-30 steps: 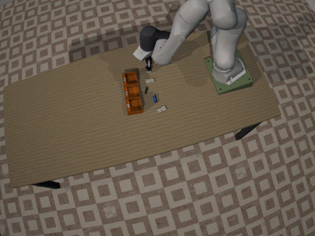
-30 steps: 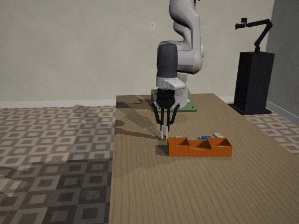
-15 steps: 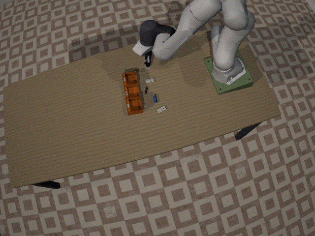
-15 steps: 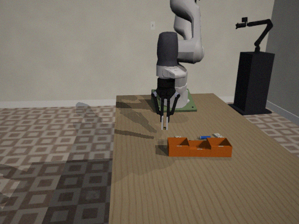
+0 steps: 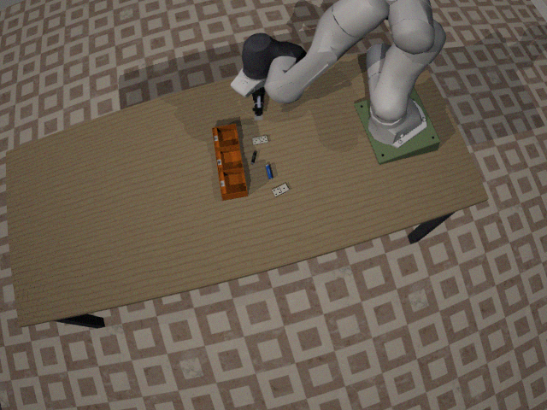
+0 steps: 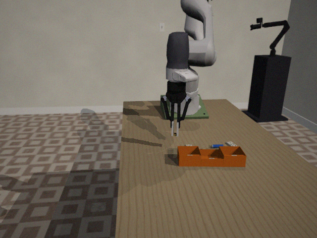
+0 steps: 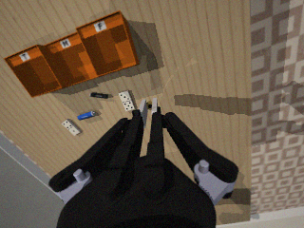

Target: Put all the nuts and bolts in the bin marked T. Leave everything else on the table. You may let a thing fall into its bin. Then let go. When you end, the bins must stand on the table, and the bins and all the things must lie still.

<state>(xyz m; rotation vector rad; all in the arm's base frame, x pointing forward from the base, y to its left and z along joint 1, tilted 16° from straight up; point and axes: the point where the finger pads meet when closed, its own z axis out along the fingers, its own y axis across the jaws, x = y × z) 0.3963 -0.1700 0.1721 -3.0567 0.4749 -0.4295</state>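
The brass nut is 30 mm below my hand. Also, from my hand: orange bin 140 mm ahead, 110 mm to the left, 70 mm below; blue cylinder 180 mm to the left, 90 mm below, 30 mm ahead; dark rod-like piece 120 mm to the left, 90 mm below, 60 mm ahead.
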